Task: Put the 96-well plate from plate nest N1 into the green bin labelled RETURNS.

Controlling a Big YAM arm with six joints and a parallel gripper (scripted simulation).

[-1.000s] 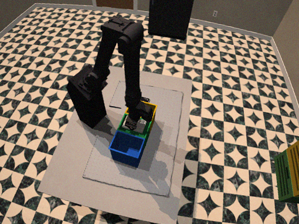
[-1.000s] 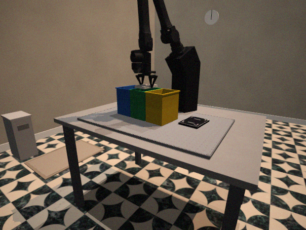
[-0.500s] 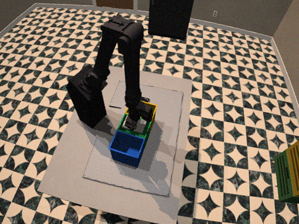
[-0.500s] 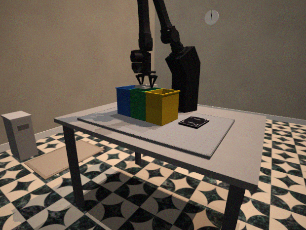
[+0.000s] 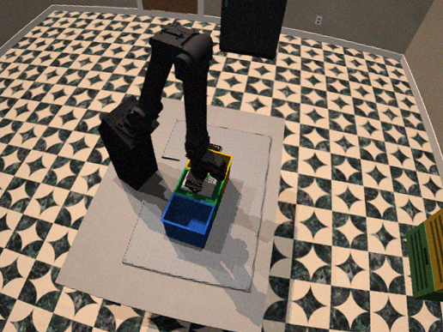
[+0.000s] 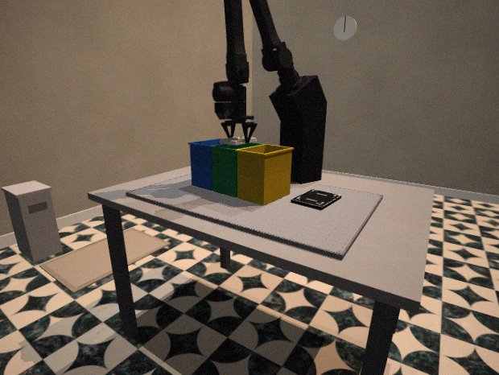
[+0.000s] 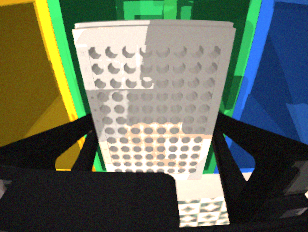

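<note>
Now: the green bin 11 cm below my hand. The rest, counted from my hand: white 96-well plate right at my hand; then yellow bin 13 cm to the left, 11 cm below; then blue bin 1 cm ahead, 13 cm to the right, 11 cm below.
</note>
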